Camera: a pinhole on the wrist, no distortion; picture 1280 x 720 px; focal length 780.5 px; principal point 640.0 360.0 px. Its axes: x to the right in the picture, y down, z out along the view. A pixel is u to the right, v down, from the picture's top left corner.
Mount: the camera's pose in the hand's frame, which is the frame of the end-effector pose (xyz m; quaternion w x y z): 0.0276 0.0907 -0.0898 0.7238 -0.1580 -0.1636 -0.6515
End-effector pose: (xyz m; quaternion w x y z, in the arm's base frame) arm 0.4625 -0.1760 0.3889 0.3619 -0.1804 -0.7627 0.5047
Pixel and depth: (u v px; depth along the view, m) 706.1 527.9 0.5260
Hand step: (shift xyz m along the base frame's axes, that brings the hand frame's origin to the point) -0.4063 -0.0480 -0.3095
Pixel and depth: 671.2 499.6 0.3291
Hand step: -0.2270 0.0131 -0.2269
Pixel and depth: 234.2 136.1 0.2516
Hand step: -0.0425 0.0404 -0.3222
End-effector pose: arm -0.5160 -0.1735 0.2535 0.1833 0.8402 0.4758 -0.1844
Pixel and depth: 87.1 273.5 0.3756
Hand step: 0.3824 -0.3354 -0.0225
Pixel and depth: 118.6 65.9 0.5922
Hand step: 0.4349 -0.6418 -0.0209
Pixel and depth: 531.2 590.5 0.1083
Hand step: 0.1608 -0.0346 -0.0060
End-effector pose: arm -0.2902 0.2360 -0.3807 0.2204 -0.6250 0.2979 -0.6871
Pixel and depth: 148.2 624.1 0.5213
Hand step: 0.1644 -0.5935 -0.3105
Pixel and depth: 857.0 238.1 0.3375
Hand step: 0.2453 -0.1259 -0.1118
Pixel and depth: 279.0 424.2 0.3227
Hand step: 0.1025 -0.3054 -0.2258
